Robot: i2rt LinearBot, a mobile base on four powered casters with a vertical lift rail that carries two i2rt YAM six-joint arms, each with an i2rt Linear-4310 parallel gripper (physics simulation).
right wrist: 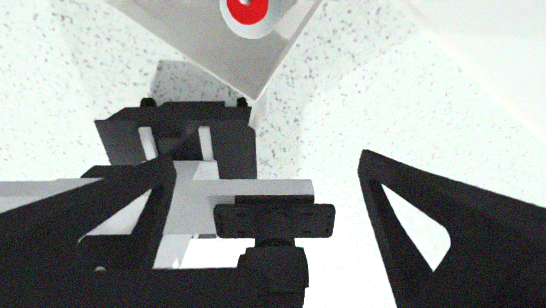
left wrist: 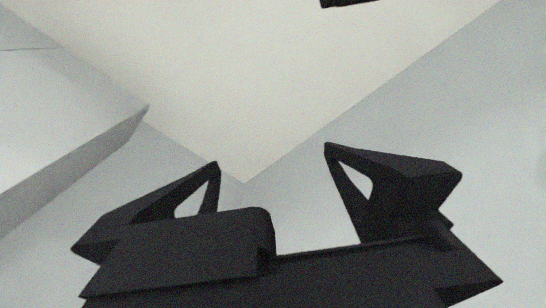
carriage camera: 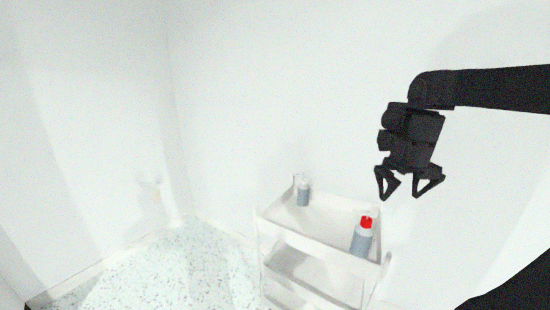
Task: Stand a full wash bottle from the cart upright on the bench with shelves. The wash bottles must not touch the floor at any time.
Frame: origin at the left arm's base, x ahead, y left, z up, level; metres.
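Seen in the pictures: left gripper, fingertip midpoint: (left wrist: 270,157); right gripper, fingertip midpoint: (right wrist: 266,162) (carriage camera: 398,198); right arm's base, origin of the base link: (right wrist: 274,219).
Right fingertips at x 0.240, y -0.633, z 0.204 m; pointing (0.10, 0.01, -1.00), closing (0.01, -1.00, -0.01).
Observation:
Pixels of each thing's top centre, then the offset from my right fingertips to it. Level surfaces: height alone.
- wash bottle with a red cap, middle of its top: (carriage camera: 365,209) 0.088 m down, 0.081 m ahead, 0.022 m left
- second wash bottle with a pale cap, middle of its top: (carriage camera: 302,172) 0.088 m down, 0.393 m ahead, 0.154 m left
- Speckled floor, its level: 0.924 m down
A wash bottle with a red cap (carriage camera: 361,240) (right wrist: 248,12) stands upright in the near right corner of the cart's top tray; in the right wrist view it is cut off by the top edge. A second wash bottle with a pale cap (carriage camera: 303,194) stands at the back left of the same tray. Both look filled with blue-grey. The white cart (carriage camera: 320,241) (right wrist: 256,82) has lower shelves too. My right gripper (carriage camera: 399,197) (right wrist: 266,162) is open and empty, above and apart from the red-capped bottle. My left gripper (left wrist: 270,157) is open and empty, away from the cart. The bench with shelves cannot be made out.
White walls stand behind the cart and at the left. Speckled floor (carriage camera: 200,265) (right wrist: 330,85) shows beside the cart. A part of the dark mobile base (right wrist: 227,145) is close to the cart's corner in the right wrist view. A grey slanting panel (left wrist: 75,162) shows in the left wrist view.

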